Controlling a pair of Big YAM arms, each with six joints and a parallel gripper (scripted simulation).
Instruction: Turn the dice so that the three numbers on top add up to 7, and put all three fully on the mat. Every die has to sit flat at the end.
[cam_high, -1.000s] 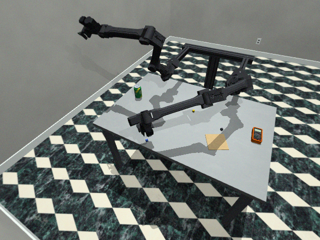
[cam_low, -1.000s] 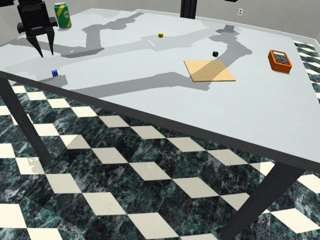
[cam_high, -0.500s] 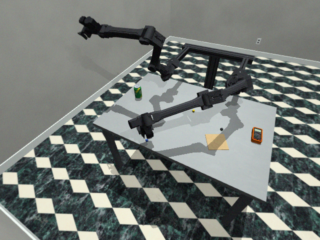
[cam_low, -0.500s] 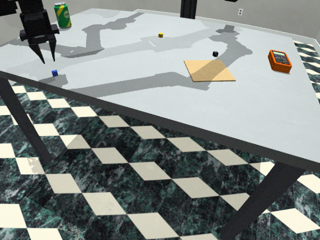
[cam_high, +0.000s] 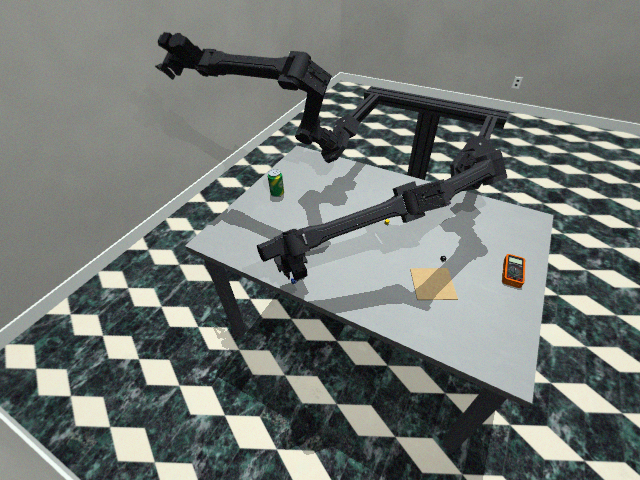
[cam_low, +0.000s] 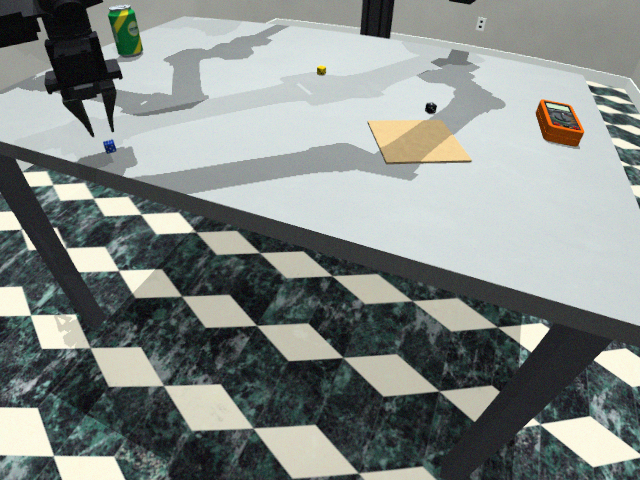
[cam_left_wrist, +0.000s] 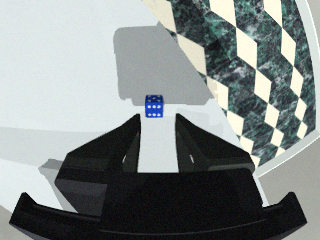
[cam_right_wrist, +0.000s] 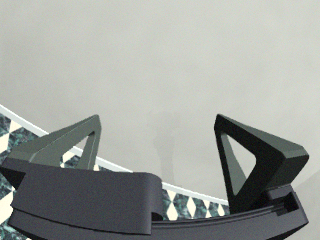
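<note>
My left gripper is now 30 mm above the blue die. Round my left hand: tan mat (470 mm to the left, 180 mm behind, 40 mm below); then black die (490 mm to the left, 310 mm behind, 30 mm below); then yellow die (440 mm behind, 240 mm to the left, 30 mm below).
</note>
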